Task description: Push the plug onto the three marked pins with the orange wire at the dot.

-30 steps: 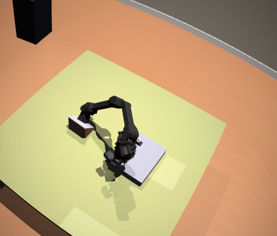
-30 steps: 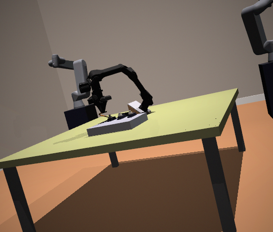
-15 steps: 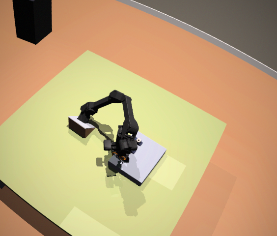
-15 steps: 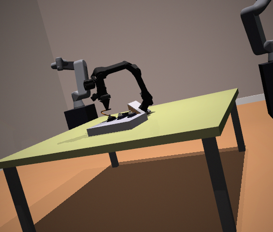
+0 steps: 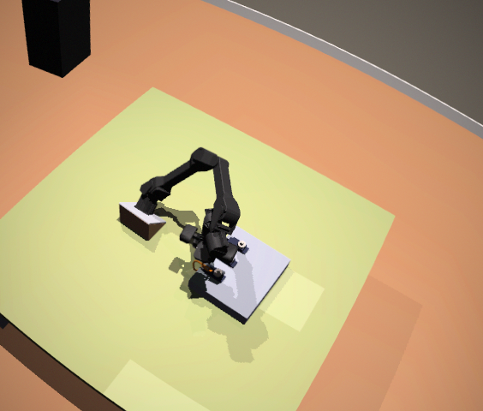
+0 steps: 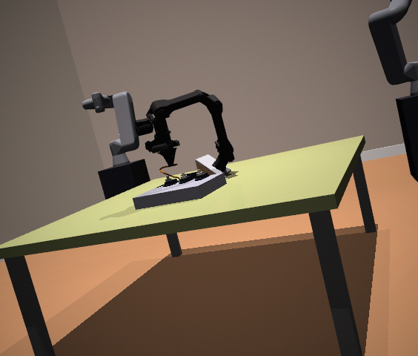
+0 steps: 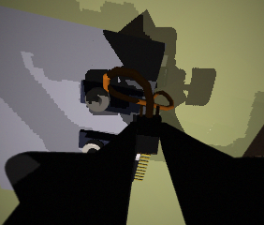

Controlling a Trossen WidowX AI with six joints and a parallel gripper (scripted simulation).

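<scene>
The coloured band is 70 mm to the left of my gripper tip and 50 mm below it. From my gripper tip the other things lie so: grey holder: 160 mm ahead, 50 mm to the left, 100 mm below; red dot: 70 mm to the left, 50 mm below; servo: 50 mm ahead, 70 mm to the left, 70 mm below.
</scene>
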